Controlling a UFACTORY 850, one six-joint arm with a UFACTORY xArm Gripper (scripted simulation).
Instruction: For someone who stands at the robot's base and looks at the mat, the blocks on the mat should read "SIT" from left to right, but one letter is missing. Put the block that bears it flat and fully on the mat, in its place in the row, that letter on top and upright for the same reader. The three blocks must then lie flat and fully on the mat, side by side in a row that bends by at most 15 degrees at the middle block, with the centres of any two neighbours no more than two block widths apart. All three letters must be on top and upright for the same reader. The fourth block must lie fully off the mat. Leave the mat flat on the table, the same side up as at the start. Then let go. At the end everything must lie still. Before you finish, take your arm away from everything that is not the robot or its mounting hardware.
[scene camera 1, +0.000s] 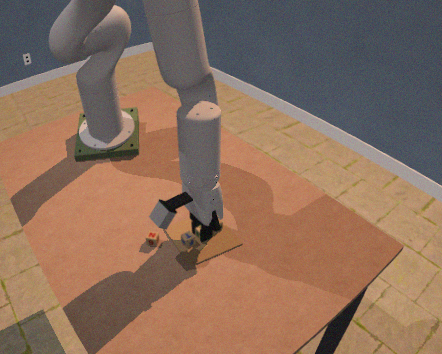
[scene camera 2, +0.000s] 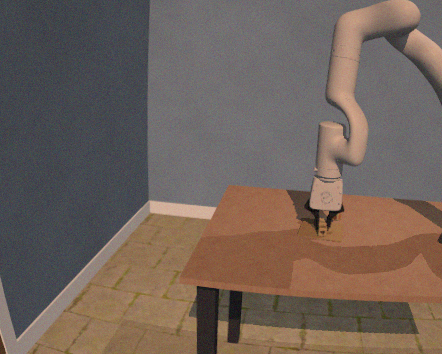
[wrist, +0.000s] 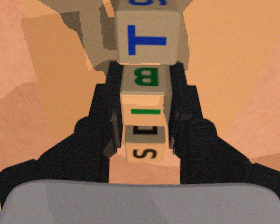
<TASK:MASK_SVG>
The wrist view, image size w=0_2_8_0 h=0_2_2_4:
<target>my gripper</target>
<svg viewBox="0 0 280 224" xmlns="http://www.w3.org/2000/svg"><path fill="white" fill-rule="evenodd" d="M0 172L0 205L2 210L0 224L280 224L280 171L256 162L255 164L251 163L244 154L217 136L217 129L214 123L203 118L196 85L187 85L183 63L176 62L176 64L169 66L172 101L168 123L169 149L173 149L173 155L180 159L180 184L109 183L110 157L117 154L117 149L121 148L123 132L120 101L123 65L117 61L110 61L105 86L104 84L96 84L89 115L77 121L73 134L44 152L39 159L31 159L7 167Z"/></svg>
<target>tan mat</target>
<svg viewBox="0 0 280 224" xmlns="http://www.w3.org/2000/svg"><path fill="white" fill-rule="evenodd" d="M165 126L165 130L166 130L166 144L165 144L165 149L169 149L169 145L168 145L168 126ZM124 125L121 145L125 145L124 140L126 126ZM280 0L176 0L181 13L176 62L183 63L187 84L196 85L203 118L211 120L215 124L217 136L220 136L222 139L252 91L279 38ZM119 0L24 0L33 66L51 137L65 139L74 133L76 122L89 115L96 84L105 83L110 61L117 61L114 12Z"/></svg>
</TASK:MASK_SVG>
